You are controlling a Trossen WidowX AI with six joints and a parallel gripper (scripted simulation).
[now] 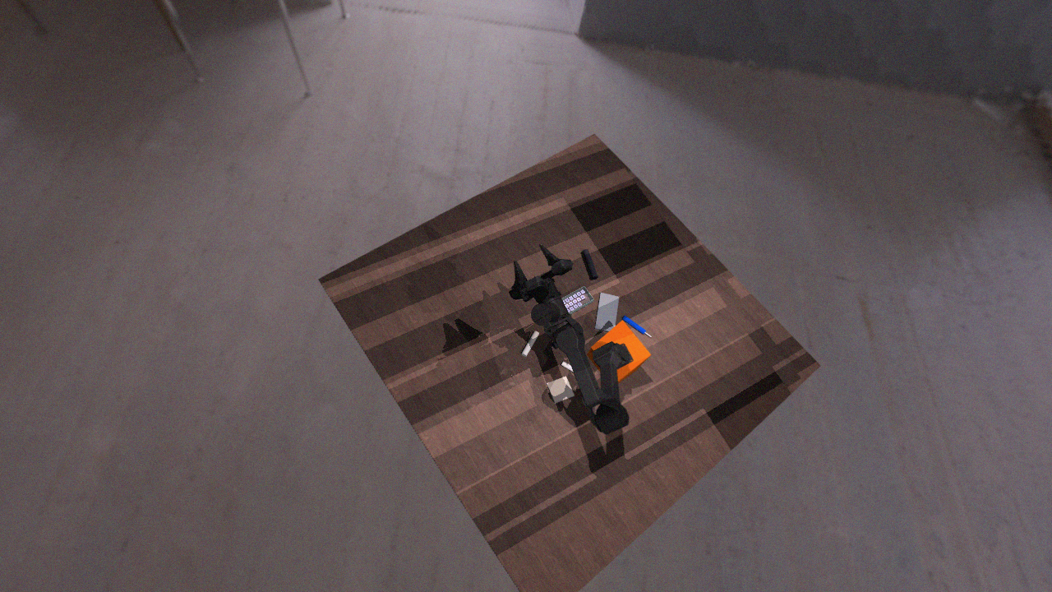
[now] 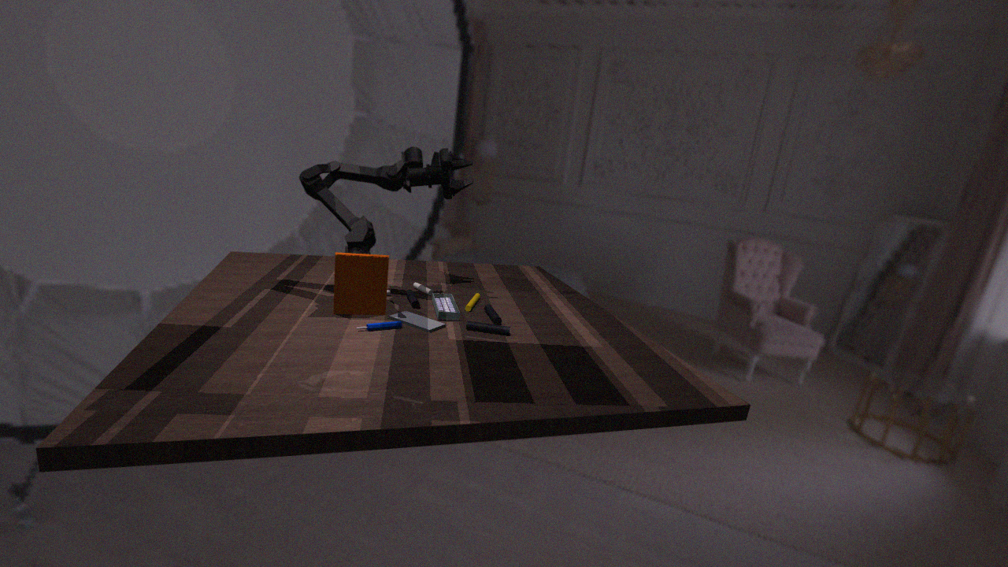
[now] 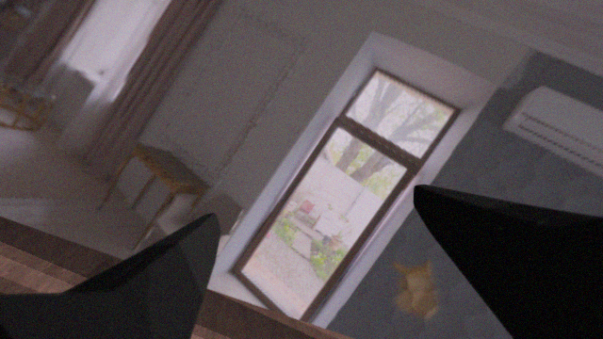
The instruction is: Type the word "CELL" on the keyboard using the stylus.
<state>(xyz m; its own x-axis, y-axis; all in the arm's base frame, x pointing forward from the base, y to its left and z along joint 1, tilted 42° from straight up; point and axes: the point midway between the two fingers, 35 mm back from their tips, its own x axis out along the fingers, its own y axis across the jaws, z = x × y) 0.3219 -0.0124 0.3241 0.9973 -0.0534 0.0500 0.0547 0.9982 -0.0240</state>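
The grey card is 410 mm below my gripper tip, 300 mm to the right of it and 140 mm behind it. The rest, counted from my gripper tip: white marker: 400 mm below, 130 mm behind, 10 mm to the left; then yellow marker: 410 mm below, 100 mm to the right, 30 mm ahead; then white-and-yellow pen: 410 mm below, 300 mm behind, 100 mm to the right.
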